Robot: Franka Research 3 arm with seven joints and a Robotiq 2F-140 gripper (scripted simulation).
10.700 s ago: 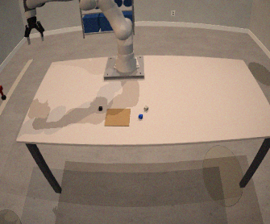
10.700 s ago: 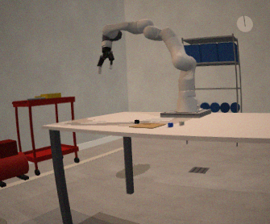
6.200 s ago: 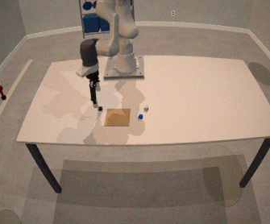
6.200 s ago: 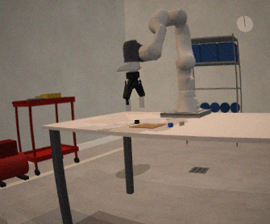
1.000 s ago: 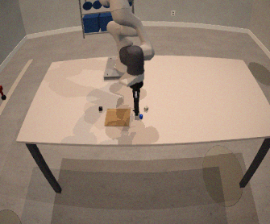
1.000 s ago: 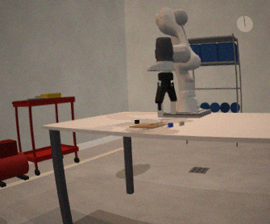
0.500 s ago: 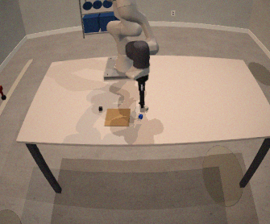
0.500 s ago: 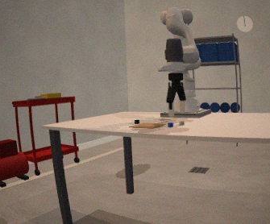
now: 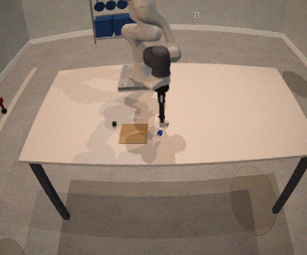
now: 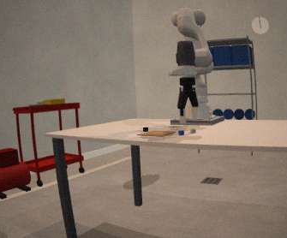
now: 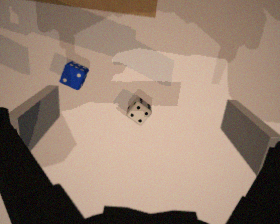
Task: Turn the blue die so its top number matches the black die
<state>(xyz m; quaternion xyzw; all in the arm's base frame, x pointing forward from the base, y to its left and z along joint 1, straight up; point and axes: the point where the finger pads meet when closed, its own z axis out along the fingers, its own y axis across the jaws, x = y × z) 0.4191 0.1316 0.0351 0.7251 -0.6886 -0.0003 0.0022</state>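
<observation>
The white die lies 20 mm to the left of my hand and 50 mm below it. From my hand the other things lie so: tan mat (70 mm ahead, 140 mm to the right, 60 mm below); blue die (70 mm ahead, 10 mm to the right, 50 mm below); black die (10 mm ahead, 250 mm to the right, 50 mm below).
</observation>
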